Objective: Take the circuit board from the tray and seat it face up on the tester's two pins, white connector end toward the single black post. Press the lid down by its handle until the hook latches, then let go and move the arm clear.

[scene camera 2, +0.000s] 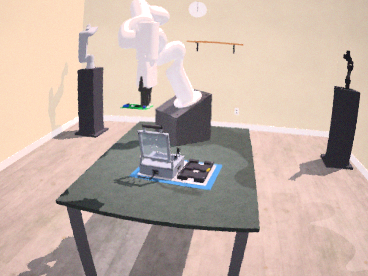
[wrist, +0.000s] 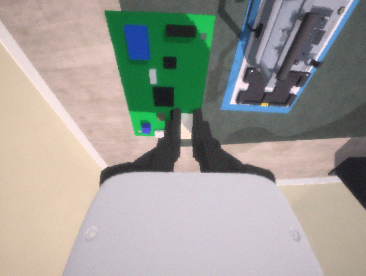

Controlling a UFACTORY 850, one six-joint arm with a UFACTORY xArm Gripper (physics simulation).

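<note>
The green circuit board [scene camera 2: 131,106] [wrist: 160,65] is held high above the table, left of the tester in the scene view, its chip-bearing face toward the wrist camera. My gripper [scene camera 2: 145,103] [wrist: 186,120] is shut on the board near one end, with a white part showing between the fingers. The grey tester [scene camera 2: 159,168] [wrist: 272,37] stands on the table with its clear-windowed lid [scene camera 2: 155,146] raised. The lid's dark handle [scene camera 2: 152,128] [wrist: 299,45] is at its top. The black tray [scene camera 2: 196,171] [wrist: 265,94] lies beside the tester and holds no board. The two pins and single post are too small to tell.
A blue-edged mat [scene camera 2: 215,179] [wrist: 231,90] lies under tester and tray on the dark green table [scene camera 2: 165,205] [wrist: 225,122]. The arm's dark pedestal [scene camera 2: 184,124] stands behind the table. Two tall dark stands [scene camera 2: 90,102] [scene camera 2: 343,127] are on the floor at either side.
</note>
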